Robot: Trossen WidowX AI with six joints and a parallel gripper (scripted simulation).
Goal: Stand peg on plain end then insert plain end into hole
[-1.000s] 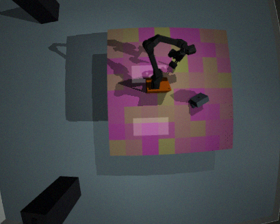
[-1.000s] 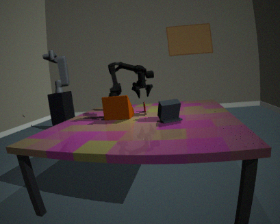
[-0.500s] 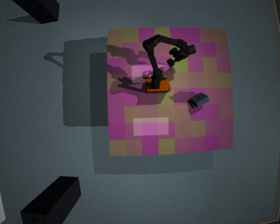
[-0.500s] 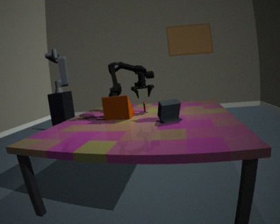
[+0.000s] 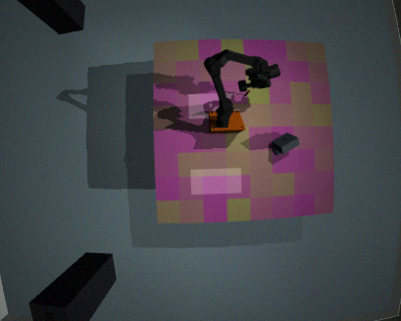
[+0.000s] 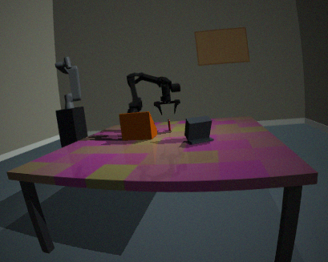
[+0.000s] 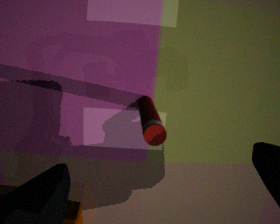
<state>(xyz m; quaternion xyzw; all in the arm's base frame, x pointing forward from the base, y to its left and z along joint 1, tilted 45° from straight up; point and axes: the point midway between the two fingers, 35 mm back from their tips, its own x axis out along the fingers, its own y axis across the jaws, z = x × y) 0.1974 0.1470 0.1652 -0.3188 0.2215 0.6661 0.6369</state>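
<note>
My gripper tip is now 6 cm above the peg. Also, from my gripper tip: grey sloped panel 22 cm ahead, 35 cm to the right, 5 cm below.
</note>
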